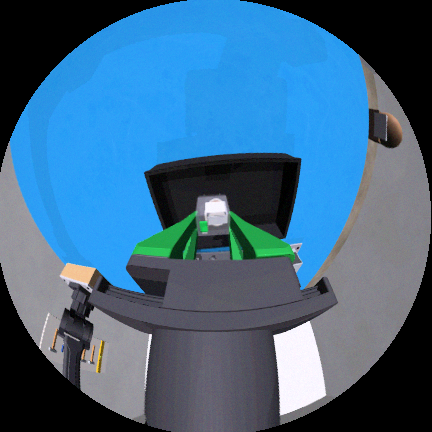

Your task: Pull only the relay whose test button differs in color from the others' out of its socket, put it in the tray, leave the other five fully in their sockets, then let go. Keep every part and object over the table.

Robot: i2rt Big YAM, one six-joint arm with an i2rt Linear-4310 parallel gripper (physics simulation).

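Places are measured from the arm's base along level axes (x back, y right, z up), in millimetres.
Pixels of known places: gripper, between the fingertips: [212, 216]; arm's base, origin of its link: [85, 292].
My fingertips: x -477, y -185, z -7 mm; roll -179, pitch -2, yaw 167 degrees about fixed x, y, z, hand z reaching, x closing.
Note:
Ahead of a thing's pixels: the offset from my fingertips to its top centre. "spot": to the spot under its first point. Level surfaces: height alone.
My gripper [212, 216] has green fingers and is shut on a relay. The relay @[dz +19, dx +0, dy -3 mm] [216, 212] has a clear grey case with a white part inside and a green test button at its lower left. It is held above the near part of the black tray [222, 158], which lies on the blue surface and is open at the top. Part of a grey metal piece of the socket panel @[spot: dz -52, dx -145, dy +158 mm] [297, 248] shows at the right of the fingers. The sockets and the other relays are mostly hidden behind the gripper.
The blue mat @[dz -56 mm] [110, 125] spreads around the tray, with the table's brown edge [357, 195] at the right. A brown rounded object [393, 131] is beyond that edge. A wooden block [80, 273] on a black stand is at the lower left.

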